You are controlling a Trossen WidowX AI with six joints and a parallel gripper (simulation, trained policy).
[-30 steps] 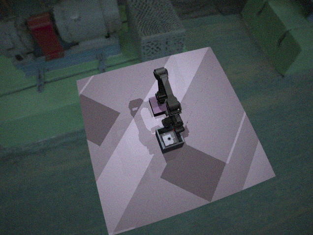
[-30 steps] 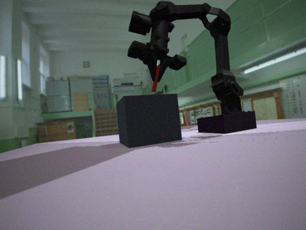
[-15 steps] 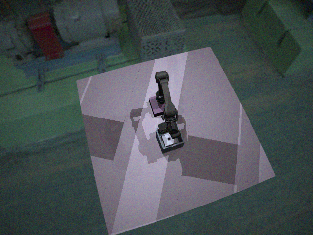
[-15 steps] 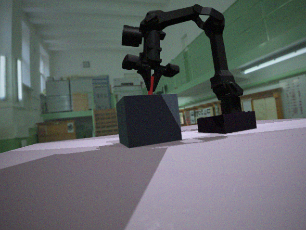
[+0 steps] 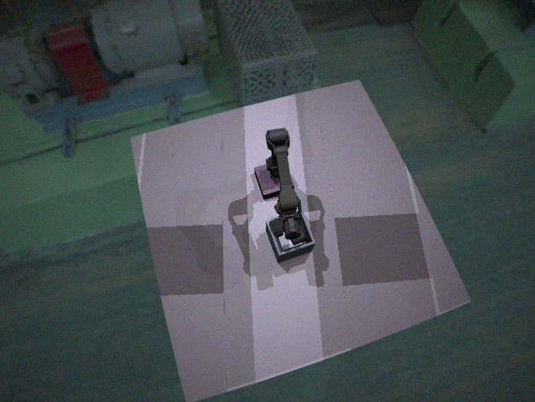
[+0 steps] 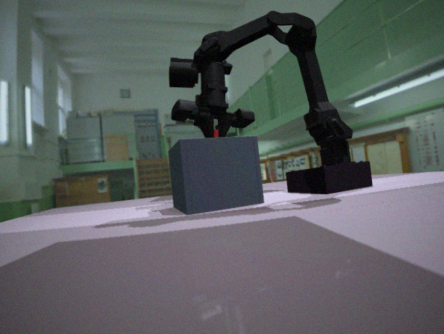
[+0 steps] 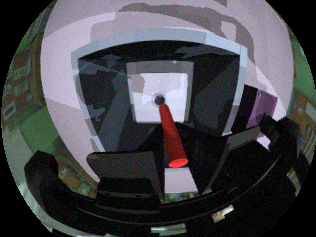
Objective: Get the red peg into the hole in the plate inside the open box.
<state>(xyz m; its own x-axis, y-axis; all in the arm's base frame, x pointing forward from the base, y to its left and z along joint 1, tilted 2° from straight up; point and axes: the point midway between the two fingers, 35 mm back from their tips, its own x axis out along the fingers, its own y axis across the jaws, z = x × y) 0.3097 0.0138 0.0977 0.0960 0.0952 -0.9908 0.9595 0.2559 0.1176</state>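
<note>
Right now the red peg is 10 mm above my gripper tip. Also, from my gripper tip: plate (10 mm ahead, 10 mm to the right, 70 mm below).
</note>
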